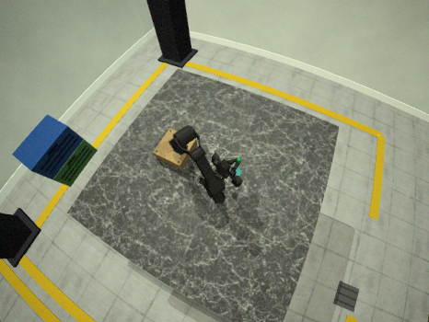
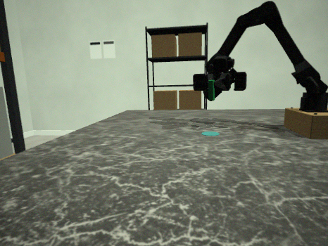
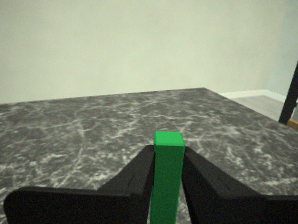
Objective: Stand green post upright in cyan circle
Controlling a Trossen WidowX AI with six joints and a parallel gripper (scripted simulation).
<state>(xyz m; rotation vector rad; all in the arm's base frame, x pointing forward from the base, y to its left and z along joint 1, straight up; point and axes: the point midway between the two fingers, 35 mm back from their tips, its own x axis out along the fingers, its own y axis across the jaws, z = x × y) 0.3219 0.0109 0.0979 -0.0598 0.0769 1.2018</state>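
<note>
The cyan circle is 1 cm ahead of my hand, 3 cm to the left of it and 17 cm below it. Also, from my hand: green post: 1 cm ahead, 3 cm to the left, 2 cm below.
</note>
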